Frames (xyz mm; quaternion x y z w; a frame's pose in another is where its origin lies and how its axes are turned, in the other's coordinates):
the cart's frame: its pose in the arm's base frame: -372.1 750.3 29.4 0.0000 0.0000 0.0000 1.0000
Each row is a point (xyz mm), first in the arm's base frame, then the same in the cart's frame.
Working: the arm's base frame: its pose in the cart's frame: 372.1 -750.3 -29.4 0.0000 0.0000 0.0000 1.0000

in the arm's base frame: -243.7 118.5 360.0
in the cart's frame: 128.4 -631.8 330.6
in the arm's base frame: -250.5 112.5 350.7
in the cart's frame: 121.6 -637.8 321.3
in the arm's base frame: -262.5 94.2 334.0
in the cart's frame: 109.6 -656.1 304.6
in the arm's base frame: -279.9 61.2 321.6
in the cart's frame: 92.2 -689.1 292.2
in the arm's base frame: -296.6 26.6 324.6
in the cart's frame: 75.5 -723.7 295.2
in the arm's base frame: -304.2 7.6 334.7
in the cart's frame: 67.9 -742.7 305.3
